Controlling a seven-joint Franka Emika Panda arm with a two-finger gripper.
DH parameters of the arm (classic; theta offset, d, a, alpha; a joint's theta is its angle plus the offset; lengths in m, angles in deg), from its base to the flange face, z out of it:
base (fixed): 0 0 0 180
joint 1: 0 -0.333 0 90
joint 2: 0 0 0 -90
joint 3: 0 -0.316 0.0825 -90
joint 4: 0 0 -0.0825 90
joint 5: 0 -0.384 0 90
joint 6: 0 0 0.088 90
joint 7: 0 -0.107 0 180
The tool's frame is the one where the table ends.
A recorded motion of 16 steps. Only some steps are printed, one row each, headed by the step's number.
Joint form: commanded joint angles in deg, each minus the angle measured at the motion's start. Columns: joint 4, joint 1, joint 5, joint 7, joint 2, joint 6, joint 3.
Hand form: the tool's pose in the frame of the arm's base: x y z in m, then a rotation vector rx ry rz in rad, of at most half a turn. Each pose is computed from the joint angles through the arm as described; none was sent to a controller.
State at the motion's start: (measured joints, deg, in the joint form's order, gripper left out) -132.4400 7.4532 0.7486 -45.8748 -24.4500 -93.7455 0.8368
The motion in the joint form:
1: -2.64 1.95 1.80 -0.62 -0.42 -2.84 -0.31
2: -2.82 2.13 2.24 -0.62 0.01 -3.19 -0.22
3: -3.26 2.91 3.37 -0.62 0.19 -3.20 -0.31
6: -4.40 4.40 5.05 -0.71 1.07 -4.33 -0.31
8: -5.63 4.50 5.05 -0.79 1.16 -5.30 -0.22
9: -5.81 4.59 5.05 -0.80 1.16 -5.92 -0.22
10: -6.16 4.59 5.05 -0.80 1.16 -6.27 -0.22
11: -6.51 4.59 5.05 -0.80 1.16 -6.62 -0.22
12: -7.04 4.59 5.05 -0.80 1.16 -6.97 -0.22
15: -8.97 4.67 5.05 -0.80 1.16 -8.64 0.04
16: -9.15 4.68 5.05 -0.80 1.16 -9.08 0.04
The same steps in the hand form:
1: 0.3845 -0.0719 0.4745 2.6628 -1.4085 -0.3228
2: 0.3853 -0.0746 0.4705 2.6543 -1.4080 -0.3257
3: 0.3831 -0.0809 0.4660 2.6305 -1.4073 -0.3307
6: 0.3809 -0.0934 0.4525 2.5919 -1.4162 -0.3400
8: 0.3786 -0.0940 0.4433 2.5888 -1.4187 -0.3493
9: 0.3791 -0.0947 0.4426 2.5914 -1.4220 -0.3389
10: 0.3786 -0.0945 0.4402 2.5919 -1.4213 -0.3390
11: 0.3781 -0.0943 0.4379 2.5925 -1.4206 -0.3391
12: 0.3769 -0.0939 0.4342 2.5920 -1.4190 -0.3436
15: 0.3725 -0.0949 0.4211 2.5913 -1.4225 -0.3521
16: 0.3727 -0.0950 0.4202 2.5935 -1.4231 -0.3460

